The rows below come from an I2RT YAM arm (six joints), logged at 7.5 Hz.
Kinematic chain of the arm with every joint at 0, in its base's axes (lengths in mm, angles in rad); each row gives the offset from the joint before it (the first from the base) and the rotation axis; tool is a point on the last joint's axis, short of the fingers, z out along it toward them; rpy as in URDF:
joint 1: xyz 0 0 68 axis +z
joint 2: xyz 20 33.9 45.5 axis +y
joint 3: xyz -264 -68.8 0 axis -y
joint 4: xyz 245 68.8 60 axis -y
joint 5: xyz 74 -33.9 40.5 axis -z
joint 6: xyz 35.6 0 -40.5 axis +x
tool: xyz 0 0 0 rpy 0 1.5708 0
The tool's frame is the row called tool.
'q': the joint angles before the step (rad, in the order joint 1, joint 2, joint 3, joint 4, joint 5, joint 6). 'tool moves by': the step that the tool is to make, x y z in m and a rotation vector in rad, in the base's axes. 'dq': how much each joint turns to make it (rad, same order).
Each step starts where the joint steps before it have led.
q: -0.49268 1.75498 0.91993 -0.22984 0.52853 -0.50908
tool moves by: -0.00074 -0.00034 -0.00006 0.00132 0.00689 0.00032
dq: -0.00191 -0.00039 0.00037 -0.00572 0.00076 -0.00344
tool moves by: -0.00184 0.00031 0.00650 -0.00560 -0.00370 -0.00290
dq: -0.00152 -0.02175 0.00269 -0.01833 0.00344 -0.00037
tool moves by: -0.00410 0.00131 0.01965 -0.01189 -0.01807 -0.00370
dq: -0.00227 -0.06026 0.01527 -0.05418 0.00230 0.00039
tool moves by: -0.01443 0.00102 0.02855 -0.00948 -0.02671 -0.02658
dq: -0.01948 -0.10224 0.01142 -0.09076 -0.00039 0.00989
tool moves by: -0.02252 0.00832 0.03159 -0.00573 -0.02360 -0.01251
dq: -0.01447 -0.13695 0.00040 -0.11524 -0.00686 0.00233
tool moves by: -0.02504 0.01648 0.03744 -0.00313 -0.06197 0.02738
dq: 0.00115 -0.16403 0.01256 -0.11860 -0.03853 -0.00611
